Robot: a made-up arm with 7 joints. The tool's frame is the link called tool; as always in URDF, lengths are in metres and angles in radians. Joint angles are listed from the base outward.
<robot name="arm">
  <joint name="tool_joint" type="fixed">
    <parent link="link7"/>
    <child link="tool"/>
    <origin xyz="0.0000 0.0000 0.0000" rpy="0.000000 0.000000 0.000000"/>
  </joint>
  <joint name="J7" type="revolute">
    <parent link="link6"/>
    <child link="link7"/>
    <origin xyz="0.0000 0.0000 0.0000" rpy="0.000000 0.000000 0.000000"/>
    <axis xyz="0 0 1"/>
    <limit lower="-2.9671" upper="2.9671"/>
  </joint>
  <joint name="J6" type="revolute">
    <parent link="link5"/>
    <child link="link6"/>
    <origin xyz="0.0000 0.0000 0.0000" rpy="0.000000 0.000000 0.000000"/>
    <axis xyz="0 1 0"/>
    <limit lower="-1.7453" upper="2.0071"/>
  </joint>
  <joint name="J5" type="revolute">
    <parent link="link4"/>
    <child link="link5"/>
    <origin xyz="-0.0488 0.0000 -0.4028" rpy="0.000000 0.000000 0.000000"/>
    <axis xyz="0 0 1"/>
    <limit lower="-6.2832" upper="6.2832"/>
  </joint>
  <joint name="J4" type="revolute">
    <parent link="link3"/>
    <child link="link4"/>
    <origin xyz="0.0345 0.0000 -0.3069" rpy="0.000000 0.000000 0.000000"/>
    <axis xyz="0 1 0"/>
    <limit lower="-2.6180" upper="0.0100"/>
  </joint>
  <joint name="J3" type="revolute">
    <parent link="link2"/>
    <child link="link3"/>
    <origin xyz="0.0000 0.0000 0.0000" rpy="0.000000 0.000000 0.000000"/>
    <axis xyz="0 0 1"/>
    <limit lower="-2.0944" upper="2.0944"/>
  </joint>
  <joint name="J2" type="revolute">
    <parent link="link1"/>
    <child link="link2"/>
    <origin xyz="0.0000 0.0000 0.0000" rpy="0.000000 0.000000 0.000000"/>
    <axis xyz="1 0 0"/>
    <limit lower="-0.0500" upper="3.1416"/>
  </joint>
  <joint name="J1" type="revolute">
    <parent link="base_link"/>
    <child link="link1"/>
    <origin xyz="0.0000 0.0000 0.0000" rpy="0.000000 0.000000 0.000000"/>
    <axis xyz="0 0.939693 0.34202"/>
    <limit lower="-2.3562" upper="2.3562"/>
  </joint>
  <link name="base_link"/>
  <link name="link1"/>
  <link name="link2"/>
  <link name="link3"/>
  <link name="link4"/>
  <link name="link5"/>
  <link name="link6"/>
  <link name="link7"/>
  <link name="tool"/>
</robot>
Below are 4 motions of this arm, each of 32 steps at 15 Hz.
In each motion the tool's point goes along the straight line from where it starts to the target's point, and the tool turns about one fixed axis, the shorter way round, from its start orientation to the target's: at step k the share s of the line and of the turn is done. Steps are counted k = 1, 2, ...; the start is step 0. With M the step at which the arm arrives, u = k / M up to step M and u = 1 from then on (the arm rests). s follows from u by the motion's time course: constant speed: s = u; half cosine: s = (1 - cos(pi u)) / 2; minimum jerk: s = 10 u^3 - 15 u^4 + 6 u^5.
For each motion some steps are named. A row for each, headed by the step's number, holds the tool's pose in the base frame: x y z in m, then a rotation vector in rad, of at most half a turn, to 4 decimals.
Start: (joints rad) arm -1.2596 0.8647 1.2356 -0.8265 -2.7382 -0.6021 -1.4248
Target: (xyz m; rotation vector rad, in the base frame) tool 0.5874 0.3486 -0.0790 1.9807 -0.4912 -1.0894
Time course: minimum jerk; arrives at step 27
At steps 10, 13, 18, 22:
10: 0.4559 0.4777 0.0967 2.1546 0.6179 -1.6464
13: 0.4914 0.4428 0.0493 2.1479 0.2951 -1.5128
18: 0.5497 0.3856 -0.0287 2.0702 -0.1985 -1.2647
22: 0.5789 0.3569 -0.0677 2.0033 -0.4273 -1.1297

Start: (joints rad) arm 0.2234 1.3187 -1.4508 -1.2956 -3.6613 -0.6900 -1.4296
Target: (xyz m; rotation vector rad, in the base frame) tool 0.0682 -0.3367 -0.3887 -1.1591 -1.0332 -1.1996
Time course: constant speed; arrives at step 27
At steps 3, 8, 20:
3: -0.0675 0.2702 -0.4920 0.4901 -0.2098 -0.4172
8: -0.0393 0.1438 -0.4705 0.1696 -0.3965 -0.6074
20: 0.0286 -0.1597 -0.4188 -0.6485 -0.8136 -1.0079

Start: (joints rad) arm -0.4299 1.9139 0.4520 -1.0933 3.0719 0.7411 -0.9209
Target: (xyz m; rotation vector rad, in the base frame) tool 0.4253 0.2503 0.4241 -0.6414 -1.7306 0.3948
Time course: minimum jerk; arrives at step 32
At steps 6, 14, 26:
6: 0.2456 0.3997 0.4478 -0.6136 -2.1248 -0.3652
14: 0.3090 0.3470 0.4394 -0.6315 -2.0036 -0.0857
26: 0.4161 0.2580 0.4253 -0.6417 -1.7544 0.3584

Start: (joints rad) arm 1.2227 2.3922 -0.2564 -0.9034 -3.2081 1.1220 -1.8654
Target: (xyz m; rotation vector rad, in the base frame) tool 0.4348 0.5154 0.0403 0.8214 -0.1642 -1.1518
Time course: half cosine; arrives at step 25
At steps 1, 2, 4, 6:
1: 0.2926 0.6085 -0.0165 0.0296 0.1599 -0.7734
2: 0.2943 0.6074 -0.0159 0.0388 0.1563 -0.7784
4: 0.3008 0.6031 -0.0132 0.0747 0.1422 -0.7980
6: 0.3114 0.5962 -0.0090 0.1323 0.1194 -0.8287

